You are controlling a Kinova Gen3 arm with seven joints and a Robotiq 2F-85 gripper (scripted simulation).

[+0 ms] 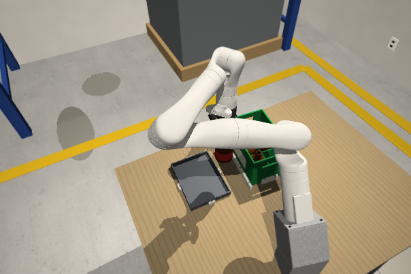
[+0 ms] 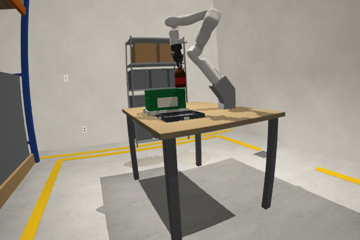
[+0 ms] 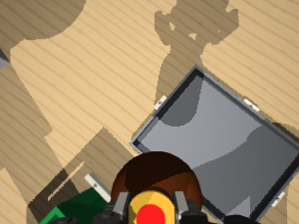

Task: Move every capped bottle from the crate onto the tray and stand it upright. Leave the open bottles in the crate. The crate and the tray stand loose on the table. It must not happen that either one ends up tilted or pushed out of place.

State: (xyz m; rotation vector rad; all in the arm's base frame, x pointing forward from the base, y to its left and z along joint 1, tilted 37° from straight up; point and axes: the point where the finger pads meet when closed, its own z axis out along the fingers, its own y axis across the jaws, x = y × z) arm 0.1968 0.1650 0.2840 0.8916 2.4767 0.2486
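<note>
The brown bottle is 7 cm below my hand. From my hand the other things lie so: green crate (8 cm ahead, 19 cm to the right, 25 cm below); then grey tray (4 cm ahead, 10 cm to the left, 32 cm below).
</note>
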